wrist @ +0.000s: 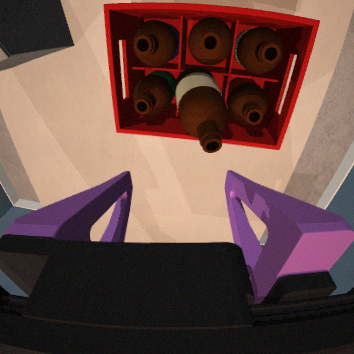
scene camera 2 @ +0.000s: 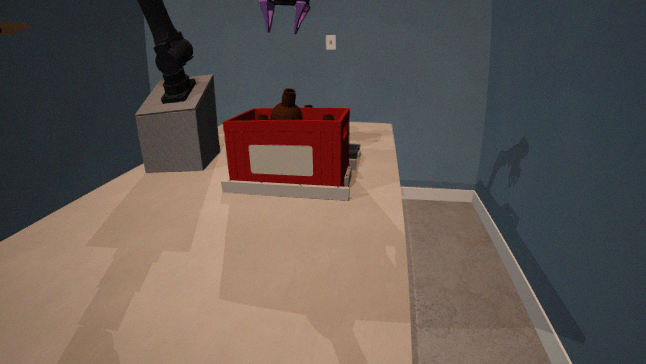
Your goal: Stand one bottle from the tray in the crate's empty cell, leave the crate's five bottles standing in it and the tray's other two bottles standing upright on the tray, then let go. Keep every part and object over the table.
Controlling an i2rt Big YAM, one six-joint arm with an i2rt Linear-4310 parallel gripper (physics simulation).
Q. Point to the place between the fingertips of my gripper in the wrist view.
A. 178, 178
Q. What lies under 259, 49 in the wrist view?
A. A brown bottle.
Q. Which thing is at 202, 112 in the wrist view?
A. A brown bottle.
